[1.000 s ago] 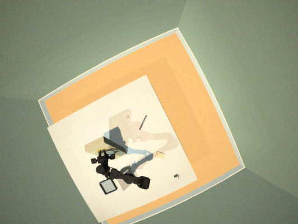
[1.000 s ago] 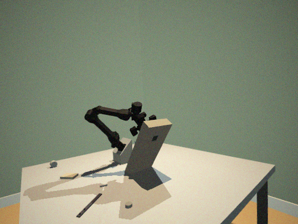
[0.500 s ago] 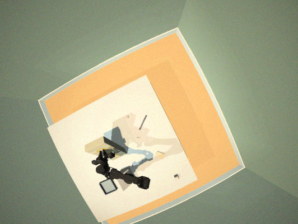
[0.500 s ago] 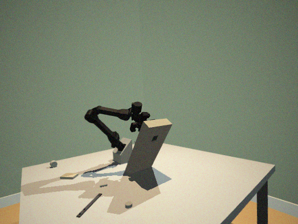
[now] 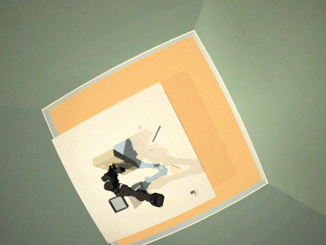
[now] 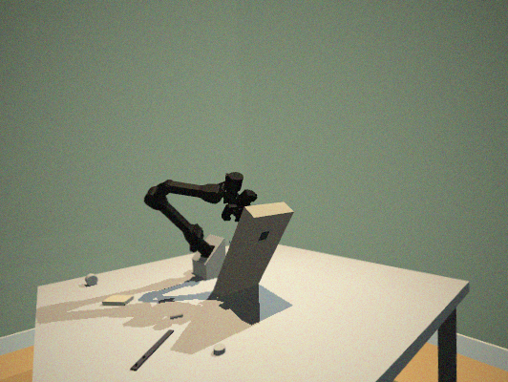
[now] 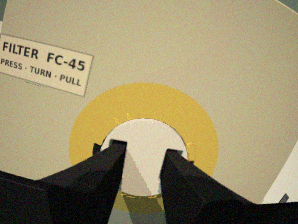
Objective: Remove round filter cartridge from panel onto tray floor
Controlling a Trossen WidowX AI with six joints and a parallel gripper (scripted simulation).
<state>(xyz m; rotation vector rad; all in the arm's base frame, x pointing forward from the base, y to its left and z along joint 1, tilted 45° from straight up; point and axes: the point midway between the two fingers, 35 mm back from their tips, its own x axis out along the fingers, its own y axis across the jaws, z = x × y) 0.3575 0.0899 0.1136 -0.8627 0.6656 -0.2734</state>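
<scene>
My gripper tip is now 4 cm past the service panel and 8 cm above it. From my gripper tip the other things lie so: dark-rimmed tray: 42 cm behind, 30 cm to the left, 25 cm below; tan pad: 38 cm behind, 38 cm to the right, 26 cm below; round filter cartridge: 1 cm ahead, 1 cm below.
</scene>
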